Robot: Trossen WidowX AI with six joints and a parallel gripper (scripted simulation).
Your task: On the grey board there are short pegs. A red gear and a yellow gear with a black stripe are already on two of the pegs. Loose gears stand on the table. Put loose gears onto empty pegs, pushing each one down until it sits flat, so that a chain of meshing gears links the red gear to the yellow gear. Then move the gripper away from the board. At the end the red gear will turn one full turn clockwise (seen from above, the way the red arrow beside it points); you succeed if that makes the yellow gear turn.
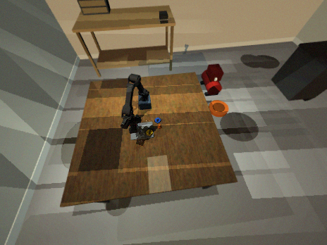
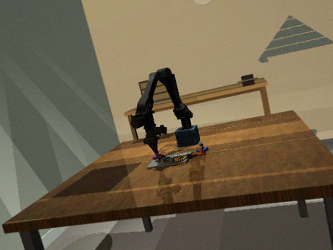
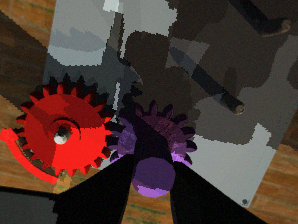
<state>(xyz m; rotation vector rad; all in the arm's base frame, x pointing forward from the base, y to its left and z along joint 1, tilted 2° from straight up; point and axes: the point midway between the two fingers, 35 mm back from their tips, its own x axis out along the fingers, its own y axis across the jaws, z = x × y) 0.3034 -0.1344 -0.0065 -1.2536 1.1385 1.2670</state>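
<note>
My gripper tip is 6 cm past the red gear, 1 cm to the left of it and 4 cm above it. The rest, counted from my gripper tip: purple gear 1 cm below; yellow gear 5 cm ahead, 13 cm to the left, 4 cm below; orange gear 23 cm to the left, 4 cm below.
</note>
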